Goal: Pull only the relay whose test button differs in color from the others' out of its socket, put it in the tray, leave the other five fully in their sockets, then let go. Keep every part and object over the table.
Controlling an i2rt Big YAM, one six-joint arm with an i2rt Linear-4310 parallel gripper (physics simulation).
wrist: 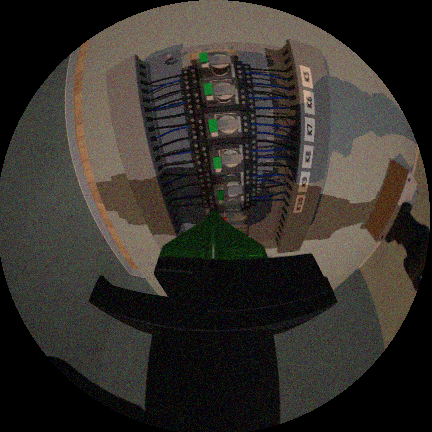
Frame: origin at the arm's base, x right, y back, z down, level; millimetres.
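Where they show: gripper, fingertip midpoint: (212, 216); arm's base, origin of the base link: (397, 220).
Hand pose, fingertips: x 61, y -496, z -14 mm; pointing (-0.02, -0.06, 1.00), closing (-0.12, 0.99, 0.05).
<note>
Each offset is from my fingertips to the top centre of the thing. "spot": to the spot under its first point.
Five relays with green test buttons {dx +140, dy +17, dz +8 mm} (220, 66) {dx +110, dy +17, dz +8 mm} (223, 92) {dx +79, dy +17, dz +8 mm} (227, 124) {dx +48, dy +17, dz +8 mm} (230, 157) {dx +18, dy +16, dz +8 mm} (233, 190) sit in a row of black sockets in the wrist view. The relay with the red test button {dx -13, dy +16, dz +8 mm} (225, 219) is at the near end of the row, beside the K10 label {spot: dx -13, dy +105, dz +34 mm} (298, 203). The fingertips and dim light hide most of it, so how it sits in its socket cannot be told. My gripper (212, 216) is shut and empty, its green fingertips together, overlapping the near end of the row in this view, just left of the red button. The tray does not show.
Grey slotted wire ducts {dx +41, dy -83, dz +34 mm} (125, 125) {dx +40, dy +116, dz +34 mm} (316, 135) run along both sides of the row, with black and blue wires between. Labels K5 to K9 are on the right duct. A brown block (387, 200) stands far right near the table edge. A light wood strip (82, 135) runs along the left edge.
</note>
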